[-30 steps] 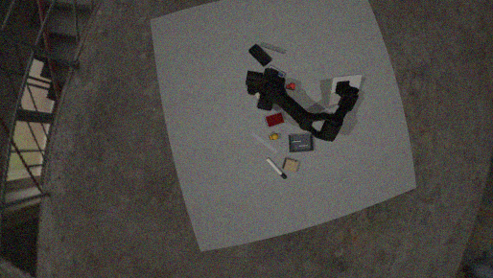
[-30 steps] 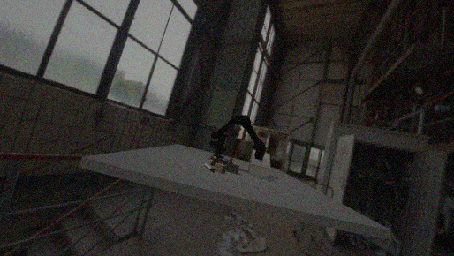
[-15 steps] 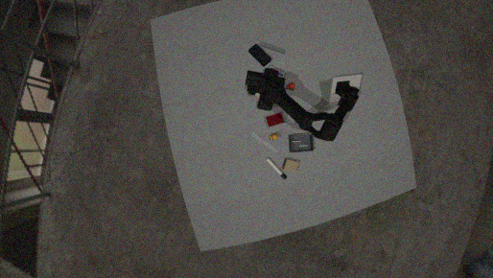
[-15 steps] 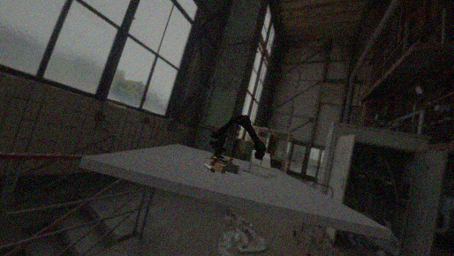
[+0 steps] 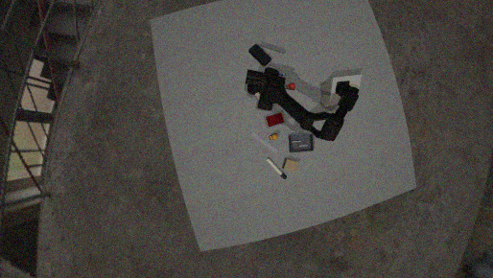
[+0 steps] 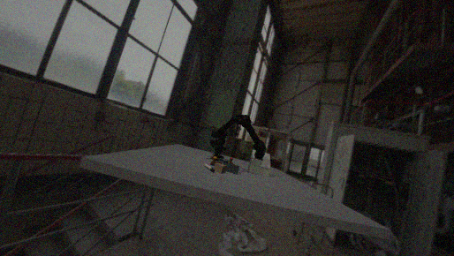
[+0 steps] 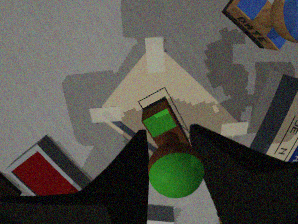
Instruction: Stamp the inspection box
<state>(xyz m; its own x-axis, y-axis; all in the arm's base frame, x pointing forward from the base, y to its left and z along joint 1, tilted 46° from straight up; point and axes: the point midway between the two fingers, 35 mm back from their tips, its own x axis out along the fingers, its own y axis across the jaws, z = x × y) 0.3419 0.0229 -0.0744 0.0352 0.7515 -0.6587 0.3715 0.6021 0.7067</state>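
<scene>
Right now the cream card is 4 cm below my gripper tip and 1 cm behind it. From my gripper tip the other things lie so: green-knobbed stamp 1 cm below, 1 cm behind; blue-knobbed stamp 8 cm to the right, 4 cm ahead, 2 cm below; blue-and-white box 10 cm to the right, 7 cm behind, 2 cm below.
</scene>
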